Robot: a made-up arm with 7 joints.
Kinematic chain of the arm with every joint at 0, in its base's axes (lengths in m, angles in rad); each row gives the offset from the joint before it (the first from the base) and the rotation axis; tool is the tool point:
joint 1: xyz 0 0 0.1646 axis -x
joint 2: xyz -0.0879 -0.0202 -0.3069 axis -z
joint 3: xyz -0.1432 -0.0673 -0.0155 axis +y
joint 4: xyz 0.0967 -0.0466 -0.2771 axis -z
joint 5: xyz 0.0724 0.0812 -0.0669 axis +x
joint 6: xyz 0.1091 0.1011 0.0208 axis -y
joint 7: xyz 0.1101 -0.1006 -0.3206 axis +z
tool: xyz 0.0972 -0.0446 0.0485
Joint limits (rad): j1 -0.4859..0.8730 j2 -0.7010..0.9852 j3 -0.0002..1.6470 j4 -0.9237..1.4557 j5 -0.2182..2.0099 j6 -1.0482..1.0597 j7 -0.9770..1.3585
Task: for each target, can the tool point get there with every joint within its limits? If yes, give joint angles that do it. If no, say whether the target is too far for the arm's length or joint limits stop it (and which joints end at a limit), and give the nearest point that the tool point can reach.
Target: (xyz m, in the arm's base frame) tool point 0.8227 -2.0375 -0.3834
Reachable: no: too far | nearest point 0.2068 -1.0104 -0.1403 | short by 1.222 m
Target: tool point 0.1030 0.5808 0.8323
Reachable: no: joint limits stop it (at a limit: joint 1, joint 2, joint 3, joint 4) | nearest point -0.1570 0.5877 0.2789 | short by 0.611 m
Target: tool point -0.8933 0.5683 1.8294
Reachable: no: too far | nearest point -0.4464 0.5688 0.2835 | short by 1.609 m
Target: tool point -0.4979 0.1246 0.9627
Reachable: no: joint limits stop it (at a limit: joint 1, joint 3, joint 4, joint 6) | nearest point -0.4432 0.4239 0.2524 | short by 0.773 m
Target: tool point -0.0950 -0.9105 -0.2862
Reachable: yes | joints 0.4796 -0.1836 0.8122 1.2308 0.4453 0.8738 0.8386
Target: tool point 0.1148 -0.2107 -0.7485
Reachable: yes | joints 0.2803 -0.5652 0.5439 0.4476 1.3024 0.2405 0.9664
